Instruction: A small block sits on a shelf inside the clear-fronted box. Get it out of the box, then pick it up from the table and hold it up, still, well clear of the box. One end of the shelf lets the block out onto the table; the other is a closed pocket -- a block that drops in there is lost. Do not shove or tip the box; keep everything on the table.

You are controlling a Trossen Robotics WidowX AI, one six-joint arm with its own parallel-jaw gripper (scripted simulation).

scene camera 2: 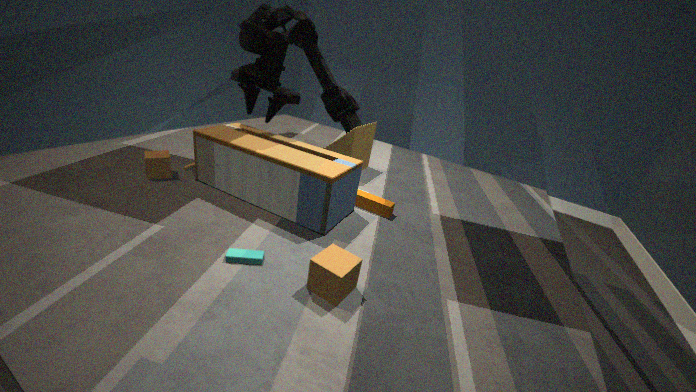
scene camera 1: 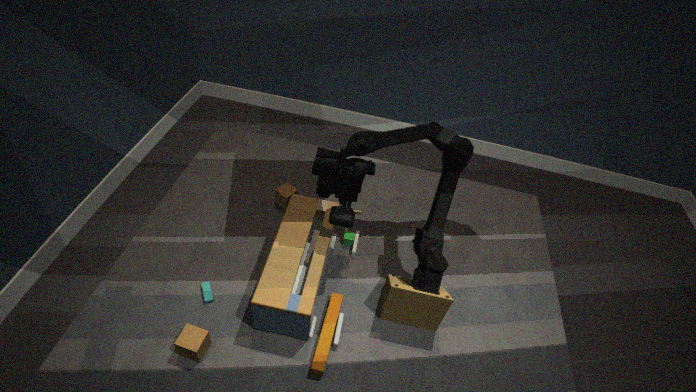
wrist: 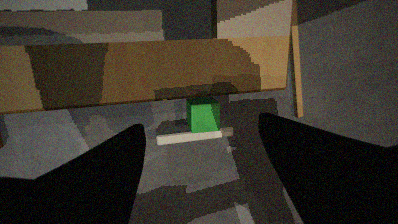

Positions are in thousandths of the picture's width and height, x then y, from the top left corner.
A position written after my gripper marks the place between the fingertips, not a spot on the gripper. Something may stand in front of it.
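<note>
My gripper (scene camera 2: 370, 302) is in sight, and I find it again at (scene camera 1: 488, 542) and (wrist: 509, 569). I see a box (scene camera 1: 409, 769), (wrist: 155, 275) as well. Then there is a green block (wrist: 511, 511); scene camera 2 does not show the green block, which is hidden by the box. An orange cube (scene camera 2: 228, 415) is here too.
</note>
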